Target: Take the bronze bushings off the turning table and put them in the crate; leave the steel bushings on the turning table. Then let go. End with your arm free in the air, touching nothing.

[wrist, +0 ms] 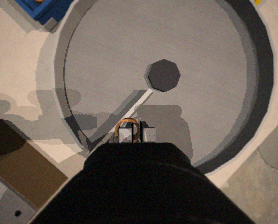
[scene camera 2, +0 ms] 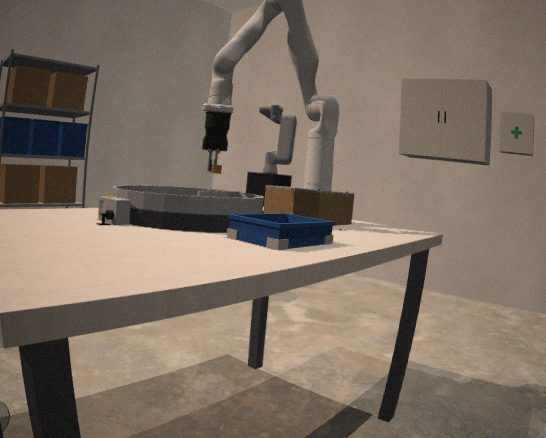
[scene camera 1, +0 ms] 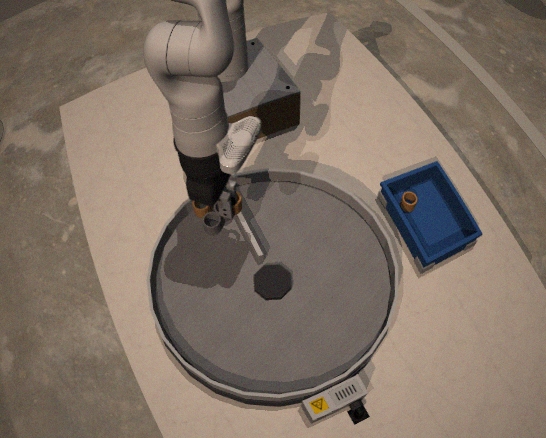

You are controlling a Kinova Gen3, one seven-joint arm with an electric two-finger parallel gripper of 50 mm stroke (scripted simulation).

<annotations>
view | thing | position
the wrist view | gripper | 136, 129
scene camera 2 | gripper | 211, 171
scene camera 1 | gripper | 229, 211
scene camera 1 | blue crate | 440, 220
</annotations>
